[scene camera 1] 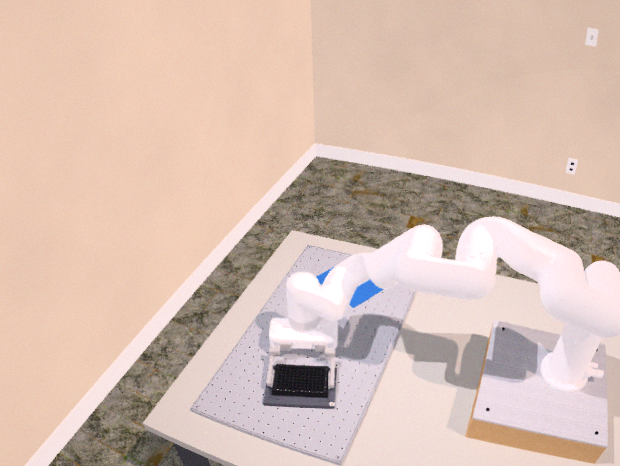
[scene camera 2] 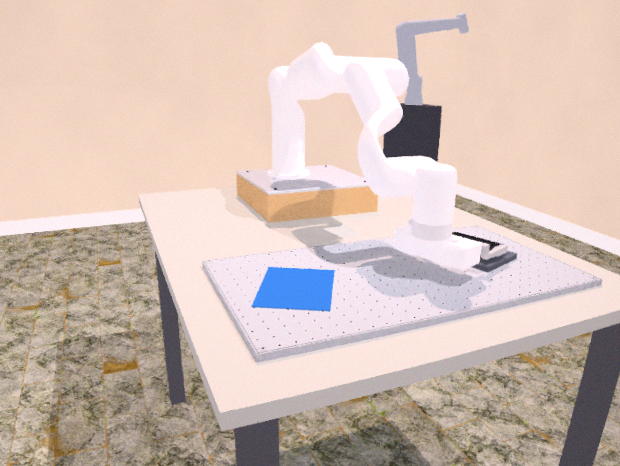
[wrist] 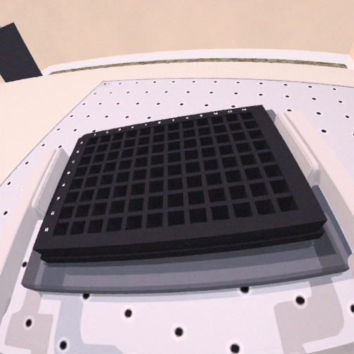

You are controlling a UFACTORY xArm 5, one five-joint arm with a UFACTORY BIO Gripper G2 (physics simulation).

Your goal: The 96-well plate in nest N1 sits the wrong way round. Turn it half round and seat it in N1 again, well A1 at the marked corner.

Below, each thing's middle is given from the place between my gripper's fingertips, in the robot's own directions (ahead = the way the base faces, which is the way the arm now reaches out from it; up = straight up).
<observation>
The black 96-well plate point(scene camera 1: 292, 380) lies 10 mm ahead of my hand and 20 mm to the right of it. Also, from my hand: flat blue square point(scene camera 2: 284, 288): 420 mm to the right, 30 mm below; dark grey nest N1 point(scene camera 1: 285, 401): 10 mm ahead, 20 mm to the right, 20 mm below.
</observation>
